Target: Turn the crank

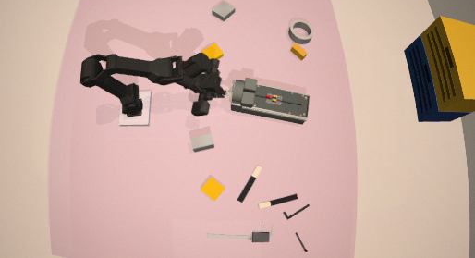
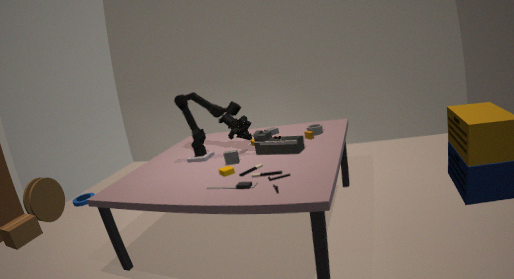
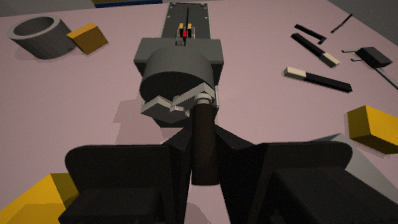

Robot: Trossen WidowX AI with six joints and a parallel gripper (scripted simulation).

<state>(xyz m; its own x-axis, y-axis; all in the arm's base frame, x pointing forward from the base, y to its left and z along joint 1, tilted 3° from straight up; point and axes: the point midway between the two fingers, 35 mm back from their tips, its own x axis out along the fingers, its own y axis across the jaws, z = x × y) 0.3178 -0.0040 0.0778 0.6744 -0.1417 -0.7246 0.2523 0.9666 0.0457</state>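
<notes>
Right now my gripper tip is 14 cm short of the red pointer and 2 cm to the left of it. From my gripper tip the other things lie so: orange block: 30 cm ahead, 19 cm to the left, 6 cm below; dark crank handle: 2 cm behind, 2 cm above.
</notes>
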